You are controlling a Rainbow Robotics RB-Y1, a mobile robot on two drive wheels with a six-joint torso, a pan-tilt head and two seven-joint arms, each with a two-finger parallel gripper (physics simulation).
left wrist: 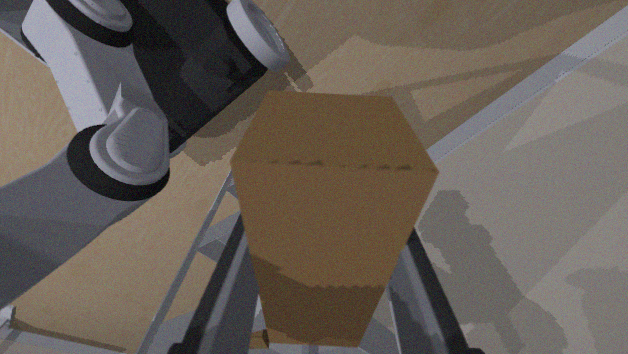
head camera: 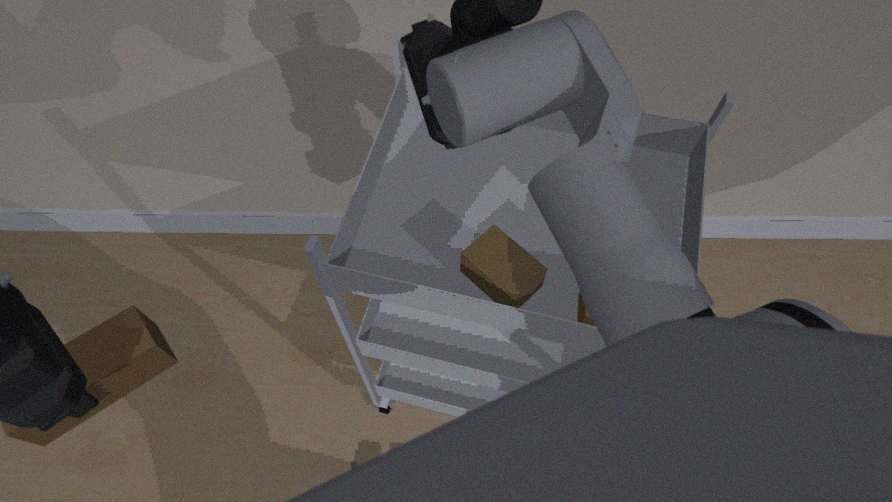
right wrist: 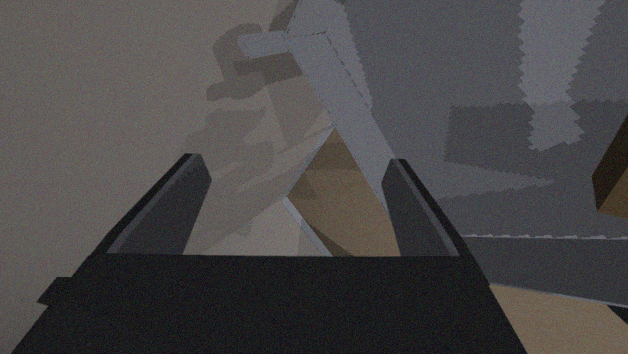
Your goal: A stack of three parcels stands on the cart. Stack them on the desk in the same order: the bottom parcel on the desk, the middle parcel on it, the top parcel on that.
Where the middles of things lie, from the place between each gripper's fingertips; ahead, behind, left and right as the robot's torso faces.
My right gripper is now 180 mm past the darker parcel (head camera: 509, 275), 20 mm to the left of it and 160 mm above it.
My left gripper is now 30 mm past the darker parcel, 460 mm to the left of it and 100 mm above it.
